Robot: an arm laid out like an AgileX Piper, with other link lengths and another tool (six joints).
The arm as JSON. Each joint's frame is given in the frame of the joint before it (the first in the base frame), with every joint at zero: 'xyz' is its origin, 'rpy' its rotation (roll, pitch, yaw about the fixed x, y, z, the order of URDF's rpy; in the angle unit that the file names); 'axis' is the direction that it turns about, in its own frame. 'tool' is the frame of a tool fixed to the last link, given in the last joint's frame.
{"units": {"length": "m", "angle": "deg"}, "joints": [
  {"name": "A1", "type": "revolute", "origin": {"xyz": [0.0, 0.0, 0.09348], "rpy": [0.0, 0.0, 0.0]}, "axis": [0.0, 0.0, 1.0]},
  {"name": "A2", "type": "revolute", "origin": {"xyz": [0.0, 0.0, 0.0], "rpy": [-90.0, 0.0, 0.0]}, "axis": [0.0, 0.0, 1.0]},
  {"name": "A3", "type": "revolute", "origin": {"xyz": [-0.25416, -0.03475, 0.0], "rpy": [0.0, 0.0, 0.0]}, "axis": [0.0, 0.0, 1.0]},
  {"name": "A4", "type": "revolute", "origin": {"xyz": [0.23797, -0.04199, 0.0], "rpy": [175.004, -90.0, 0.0]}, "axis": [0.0, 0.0, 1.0]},
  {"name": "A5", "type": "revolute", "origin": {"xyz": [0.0, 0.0, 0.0], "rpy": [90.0, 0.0, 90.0]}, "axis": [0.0, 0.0, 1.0]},
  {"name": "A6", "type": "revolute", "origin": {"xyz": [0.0, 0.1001, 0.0], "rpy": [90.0, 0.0, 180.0]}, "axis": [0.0, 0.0, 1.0]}
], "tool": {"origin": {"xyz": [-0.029, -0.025, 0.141], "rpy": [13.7, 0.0, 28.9]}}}
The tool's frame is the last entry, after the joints.
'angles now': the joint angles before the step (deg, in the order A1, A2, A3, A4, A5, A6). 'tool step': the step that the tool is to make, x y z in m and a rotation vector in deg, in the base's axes. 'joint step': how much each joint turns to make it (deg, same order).
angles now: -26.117, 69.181, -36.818, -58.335, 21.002, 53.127
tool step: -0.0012, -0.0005, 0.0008, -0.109, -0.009, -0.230
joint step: -0.005, -0.195, 0.028, -0.065, 0.265, 0.090
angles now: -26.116, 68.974, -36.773, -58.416, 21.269, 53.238
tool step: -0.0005, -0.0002, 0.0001, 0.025, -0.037, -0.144
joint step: 0.002, -0.051, 0.014, -0.018, 0.103, 0.128
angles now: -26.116, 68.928, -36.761, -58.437, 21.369, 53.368
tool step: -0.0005, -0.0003, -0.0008, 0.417, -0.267, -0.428
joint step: -0.017, 0.091, -0.028, 0.178, 0.057, 0.480
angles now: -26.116, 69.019, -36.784, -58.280, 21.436, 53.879
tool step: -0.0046, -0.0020, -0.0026, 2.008, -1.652, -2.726
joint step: 0.013, 0.085, -0.013, 0.393, 0.727, 3.351
